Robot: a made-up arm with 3 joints. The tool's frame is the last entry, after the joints. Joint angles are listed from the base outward.
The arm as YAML. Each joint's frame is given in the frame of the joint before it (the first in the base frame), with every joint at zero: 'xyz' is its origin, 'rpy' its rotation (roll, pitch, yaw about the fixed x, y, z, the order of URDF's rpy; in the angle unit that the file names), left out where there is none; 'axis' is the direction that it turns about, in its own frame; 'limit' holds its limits. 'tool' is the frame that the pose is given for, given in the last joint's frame.
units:
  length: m
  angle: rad
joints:
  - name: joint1
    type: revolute
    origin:
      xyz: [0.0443, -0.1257, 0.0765]
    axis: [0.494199, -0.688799, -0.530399]
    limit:
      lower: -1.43
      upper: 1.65
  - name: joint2
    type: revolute
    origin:
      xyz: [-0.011, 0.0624, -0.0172]
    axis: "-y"
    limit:
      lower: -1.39
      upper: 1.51
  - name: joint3
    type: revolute
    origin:
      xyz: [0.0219, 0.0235, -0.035]
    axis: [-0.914, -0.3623, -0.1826]
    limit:
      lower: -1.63
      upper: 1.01
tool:
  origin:
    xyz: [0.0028, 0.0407, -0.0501]
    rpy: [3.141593, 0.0, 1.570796]
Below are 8 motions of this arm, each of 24 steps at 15 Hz.
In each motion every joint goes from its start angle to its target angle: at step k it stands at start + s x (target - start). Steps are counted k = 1, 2, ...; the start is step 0. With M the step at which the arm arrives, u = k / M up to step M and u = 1 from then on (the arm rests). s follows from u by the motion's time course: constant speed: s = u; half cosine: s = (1 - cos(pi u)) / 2; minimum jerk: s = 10 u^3 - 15 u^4 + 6 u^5.
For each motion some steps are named. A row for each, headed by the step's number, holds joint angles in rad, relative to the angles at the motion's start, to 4 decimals.
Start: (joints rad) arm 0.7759 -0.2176 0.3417
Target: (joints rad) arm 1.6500 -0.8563 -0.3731
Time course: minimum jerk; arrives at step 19
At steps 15, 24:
15: 0.8161 -0.5963 -0.6674
24: 0.8741 -0.6387 -0.7148

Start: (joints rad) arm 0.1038 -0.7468 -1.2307
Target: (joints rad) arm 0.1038 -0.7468 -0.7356
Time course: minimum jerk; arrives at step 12
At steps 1, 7, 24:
1: 0.0000 0.0000 0.0025
7: 0.0000 0.0000 0.3235
24: 0.0000 0.0000 0.4951

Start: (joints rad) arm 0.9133 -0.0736 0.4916
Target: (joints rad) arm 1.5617 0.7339 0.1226
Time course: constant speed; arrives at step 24
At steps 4, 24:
4: 0.1081 0.1346 -0.0615
24: 0.6484 0.8075 -0.3690

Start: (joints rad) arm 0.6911 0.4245 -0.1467
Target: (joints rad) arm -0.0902 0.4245 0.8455
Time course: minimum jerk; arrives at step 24
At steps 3, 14, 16, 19, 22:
3: -0.0125 0.0000 0.0159
14: -0.5105 0.0000 0.6483
16: -0.6173 0.0000 0.7840
19: -0.7309 0.0000 0.9282
22: -0.7773 0.0000 0.9872

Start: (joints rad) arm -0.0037 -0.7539 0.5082
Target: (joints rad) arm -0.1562 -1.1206 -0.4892
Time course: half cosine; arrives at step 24
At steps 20, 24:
20: -0.1423 -0.3421 -0.9306
24: -0.1525 -0.3667 -0.9974

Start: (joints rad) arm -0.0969 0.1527 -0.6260
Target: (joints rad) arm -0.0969 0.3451 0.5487
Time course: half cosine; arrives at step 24
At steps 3, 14, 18, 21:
3: 0.0000 0.0073 0.0447
14: 0.0000 0.1211 0.7394
18: 0.0000 0.1642 1.0027
21: 0.0000 0.1851 1.1300

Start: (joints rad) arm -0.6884 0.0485 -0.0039
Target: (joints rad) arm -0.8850 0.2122 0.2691
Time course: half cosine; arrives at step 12
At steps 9, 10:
9: -0.1678 0.1397 0.2330
10: -0.1834 0.1527 0.2547

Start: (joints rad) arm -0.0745 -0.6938 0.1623
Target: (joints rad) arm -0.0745 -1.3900 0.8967
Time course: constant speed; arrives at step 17
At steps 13, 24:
13: 0.0000 -0.5324 0.5616
24: 0.0000 -0.6962 0.7344

